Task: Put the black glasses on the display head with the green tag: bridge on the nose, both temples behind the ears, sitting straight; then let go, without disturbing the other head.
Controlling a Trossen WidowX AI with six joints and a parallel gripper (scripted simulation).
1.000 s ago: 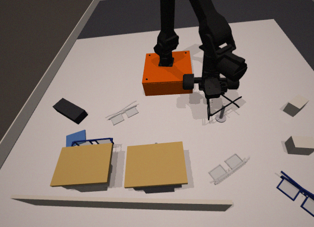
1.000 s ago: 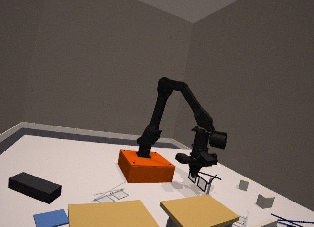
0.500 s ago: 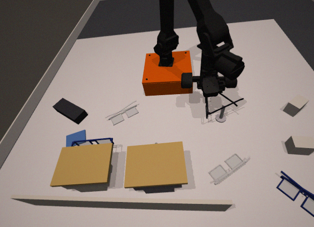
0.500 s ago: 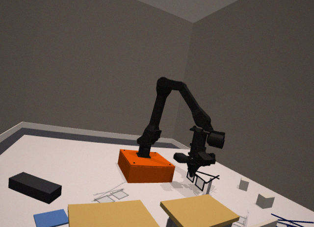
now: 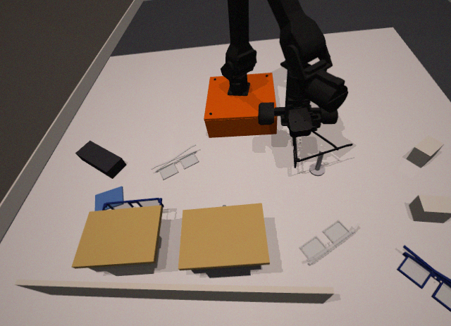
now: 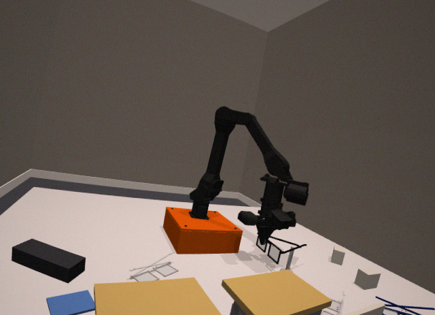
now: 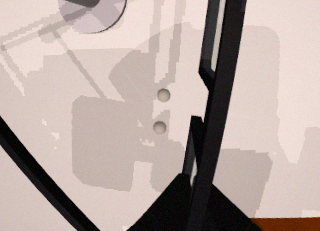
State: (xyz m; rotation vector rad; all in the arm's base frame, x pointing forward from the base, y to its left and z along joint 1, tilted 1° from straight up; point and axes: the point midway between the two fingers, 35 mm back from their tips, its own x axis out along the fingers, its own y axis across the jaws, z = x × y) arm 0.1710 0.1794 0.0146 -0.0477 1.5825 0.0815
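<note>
Right now my gripper tip is 7 cm short of the grey peg, 7 cm to the right of it and 4 cm above it. From my gripper tip the other things lie so: blue tag: 23 cm ahead, 49 cm to the right, 6 cm below; then low wall: 43 cm ahead, 22 cm to the right, 1 cm below; then black block: 11 cm ahead, 58 cm to the right, 4 cm below.
</note>
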